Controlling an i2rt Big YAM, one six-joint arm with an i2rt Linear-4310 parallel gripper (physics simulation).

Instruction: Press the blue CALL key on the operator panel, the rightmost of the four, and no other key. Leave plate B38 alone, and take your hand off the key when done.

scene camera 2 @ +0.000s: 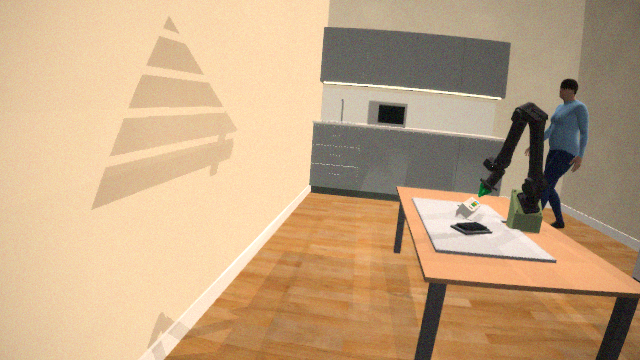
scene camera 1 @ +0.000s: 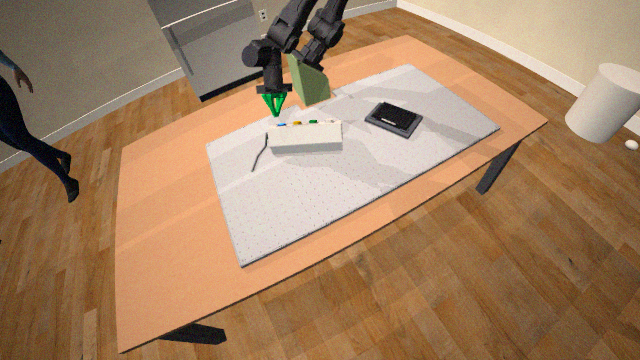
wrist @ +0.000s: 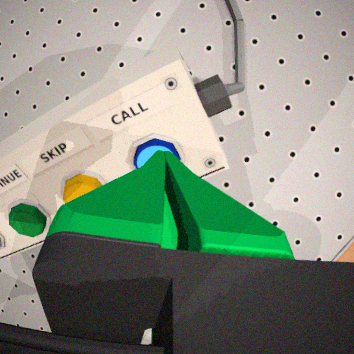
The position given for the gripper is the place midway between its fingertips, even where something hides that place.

The gripper (scene camera 1: 276, 117) is shut and holds nothing. Also in view: a green key (wrist: 29, 220).
The gripper also shows in the wrist view (wrist: 160, 162).
